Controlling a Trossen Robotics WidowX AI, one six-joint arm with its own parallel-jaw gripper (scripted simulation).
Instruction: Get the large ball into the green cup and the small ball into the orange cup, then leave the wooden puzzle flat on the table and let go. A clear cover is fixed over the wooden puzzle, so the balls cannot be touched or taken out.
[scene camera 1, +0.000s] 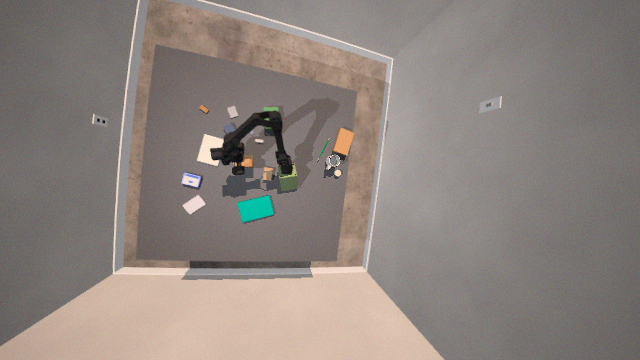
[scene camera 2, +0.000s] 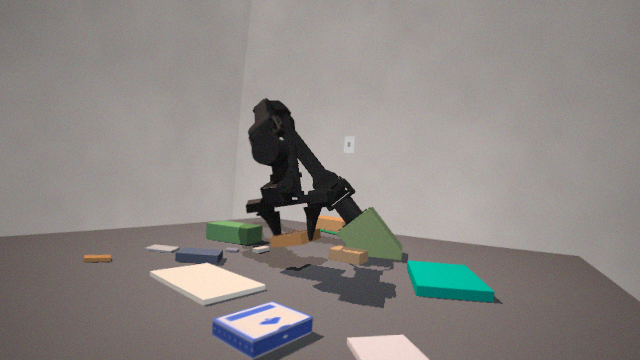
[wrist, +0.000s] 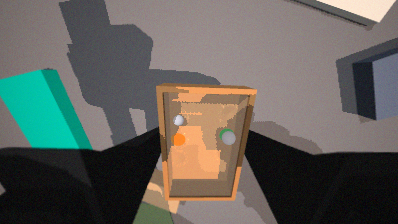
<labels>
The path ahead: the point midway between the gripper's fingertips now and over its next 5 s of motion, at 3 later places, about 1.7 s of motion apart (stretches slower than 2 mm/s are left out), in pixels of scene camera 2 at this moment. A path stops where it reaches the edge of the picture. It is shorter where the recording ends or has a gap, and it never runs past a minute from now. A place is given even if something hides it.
My gripper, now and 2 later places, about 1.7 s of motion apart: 294, 241; 294, 241; 292, 267
</labels>
